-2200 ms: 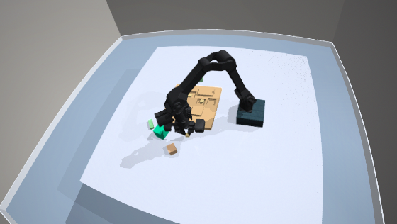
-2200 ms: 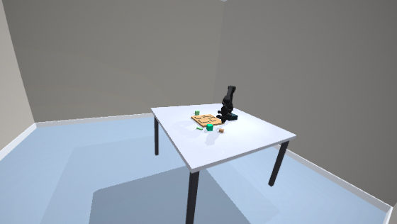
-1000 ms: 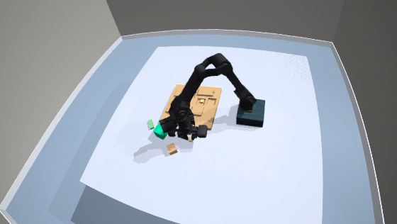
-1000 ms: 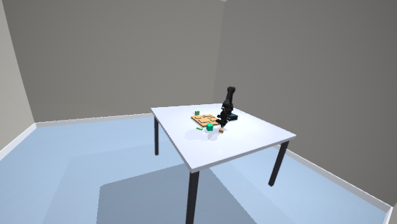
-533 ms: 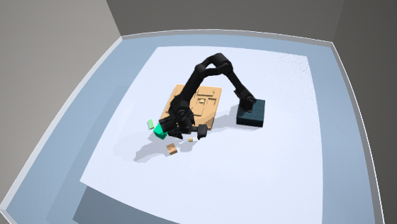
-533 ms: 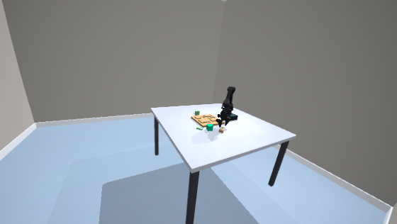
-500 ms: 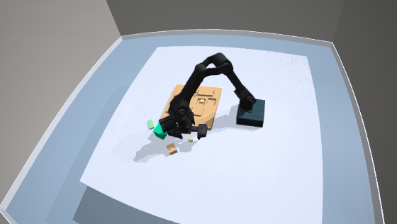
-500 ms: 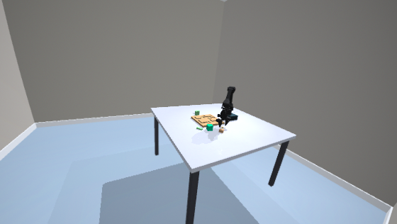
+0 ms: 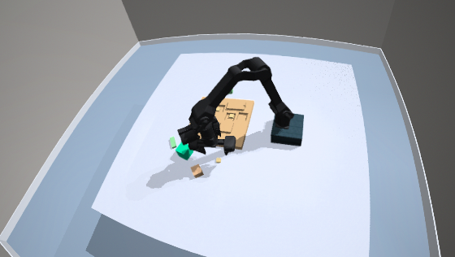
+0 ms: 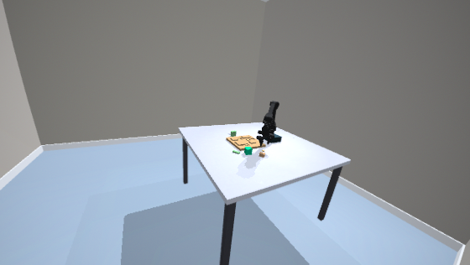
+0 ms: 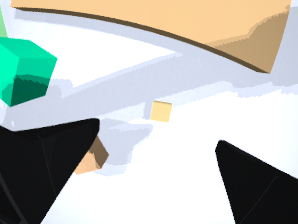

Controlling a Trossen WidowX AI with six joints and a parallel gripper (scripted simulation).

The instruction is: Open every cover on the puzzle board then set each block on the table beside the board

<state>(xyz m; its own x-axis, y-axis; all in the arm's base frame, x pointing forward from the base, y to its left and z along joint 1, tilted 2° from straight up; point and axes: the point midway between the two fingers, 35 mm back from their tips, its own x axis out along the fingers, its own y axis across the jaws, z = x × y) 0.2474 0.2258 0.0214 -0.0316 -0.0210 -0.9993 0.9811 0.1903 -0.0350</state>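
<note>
Right now my gripper tip is 80 mm short of the tan puzzle board, 240 mm to the left of it and 40 mm above it. The rest, counted from my gripper tip: tan cube 70 mm ahead, 80 mm to the left, 40 mm below; then light green bar 260 mm ahead, 40 mm to the right, 50 mm below; then green cube 170 mm ahead, 30 mm below.
</note>
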